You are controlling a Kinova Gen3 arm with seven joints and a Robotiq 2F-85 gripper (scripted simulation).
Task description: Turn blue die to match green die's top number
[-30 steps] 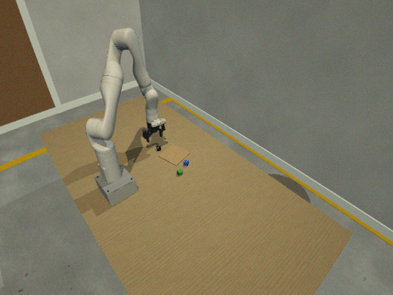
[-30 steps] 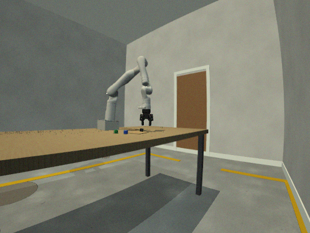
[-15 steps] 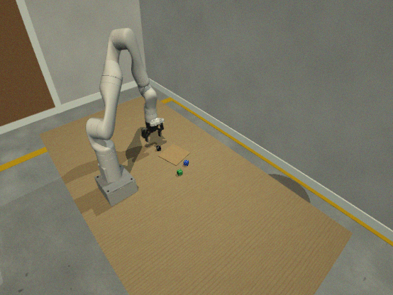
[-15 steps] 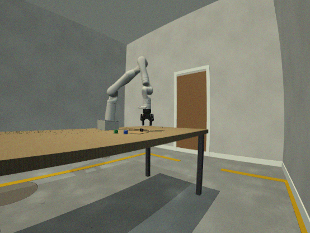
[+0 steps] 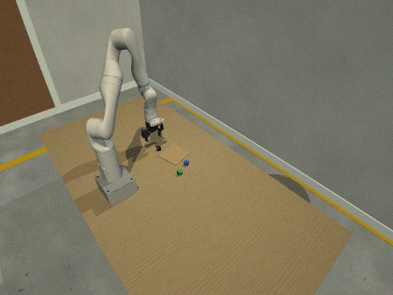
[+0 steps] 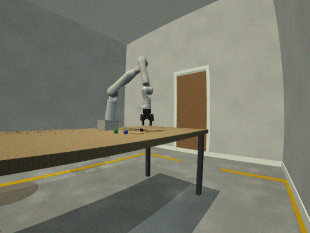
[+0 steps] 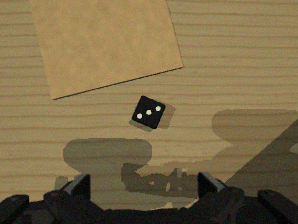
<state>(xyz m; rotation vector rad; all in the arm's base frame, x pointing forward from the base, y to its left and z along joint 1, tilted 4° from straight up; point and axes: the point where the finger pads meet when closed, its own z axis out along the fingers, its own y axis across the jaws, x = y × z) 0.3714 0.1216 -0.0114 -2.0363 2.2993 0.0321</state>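
Now: the blue die 27 cm to the right of my hand, 4 cm below it and 1 cm ahead of it. From my hand the other things lie so: black die 6 cm to the right, 4 cm below, 1 cm behind; then green die 30 cm to the right, 7 cm behind, 4 cm below; then tan mat 16 cm to the right, 5 cm below, 2 cm ahead.
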